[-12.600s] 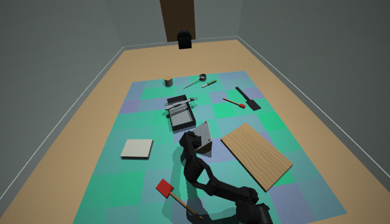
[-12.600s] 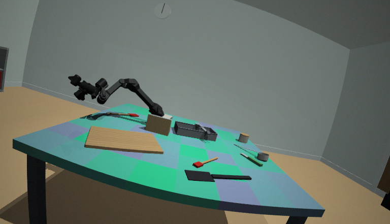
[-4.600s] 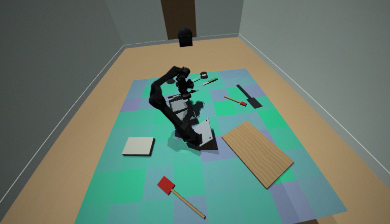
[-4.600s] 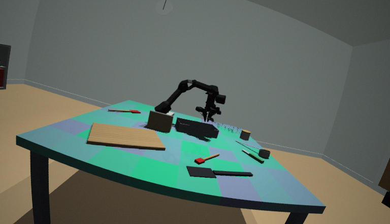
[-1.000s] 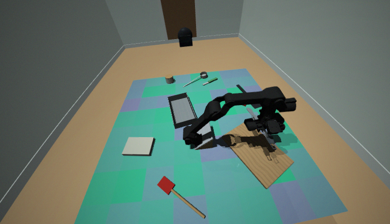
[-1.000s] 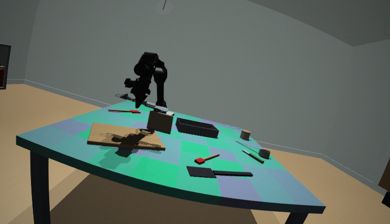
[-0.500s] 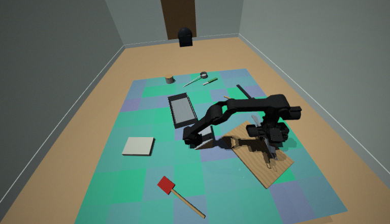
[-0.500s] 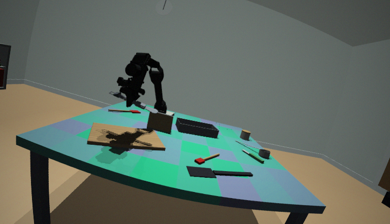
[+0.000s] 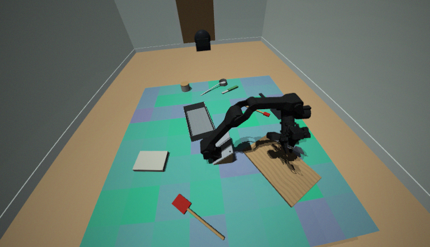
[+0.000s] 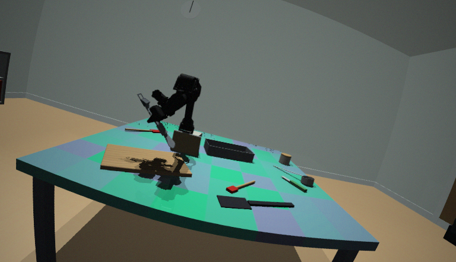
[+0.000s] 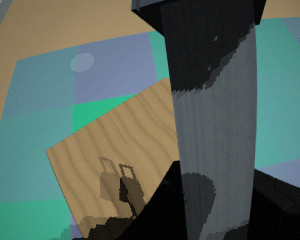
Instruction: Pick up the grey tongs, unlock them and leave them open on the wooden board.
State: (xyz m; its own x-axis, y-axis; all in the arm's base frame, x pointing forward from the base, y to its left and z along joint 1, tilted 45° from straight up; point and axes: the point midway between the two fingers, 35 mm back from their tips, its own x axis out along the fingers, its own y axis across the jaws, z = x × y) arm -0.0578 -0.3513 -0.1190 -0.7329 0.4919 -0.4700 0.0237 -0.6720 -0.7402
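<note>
The wooden board lies 16 cm below my gripper tip, 3 cm ahead of it and 1 cm to the right of it. Round my gripper tip: roasting tin: 46 cm to the left, 38 cm ahead, 14 cm below; red spatula: 46 cm to the left, 19 cm behind, 17 cm below; black turner: 50 cm ahead, 17 cm below, 13 cm to the right.
</note>
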